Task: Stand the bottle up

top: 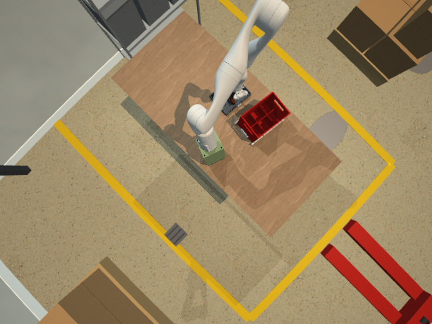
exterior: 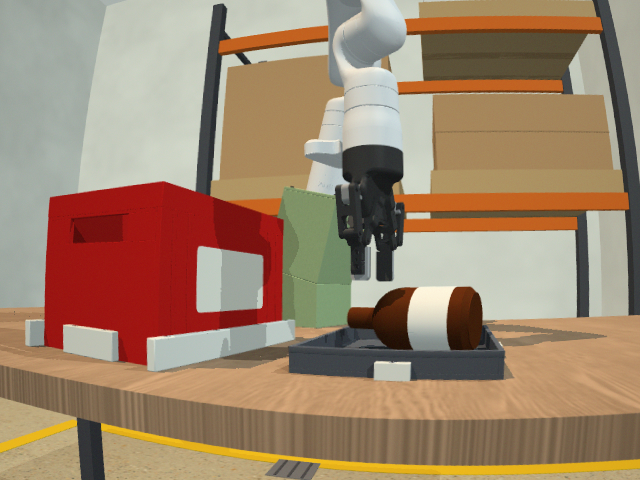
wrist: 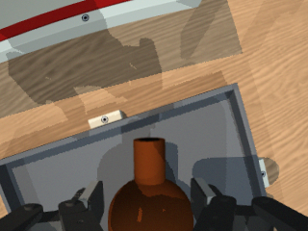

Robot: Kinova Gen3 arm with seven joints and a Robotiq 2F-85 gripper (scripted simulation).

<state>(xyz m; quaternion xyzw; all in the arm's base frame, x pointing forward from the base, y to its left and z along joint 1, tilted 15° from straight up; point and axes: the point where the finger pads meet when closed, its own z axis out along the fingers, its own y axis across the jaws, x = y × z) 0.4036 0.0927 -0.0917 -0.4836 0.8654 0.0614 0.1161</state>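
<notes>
The brown bottle lies 2 cm ahead of my hand, 4 cm to the left of it and 6 cm below it. From my hand the other things lie so: red crate 1 cm behind, 25 cm to the right, 2 cm below; then dark grey tray 3 cm ahead, 4 cm to the left, 9 cm below.
</notes>
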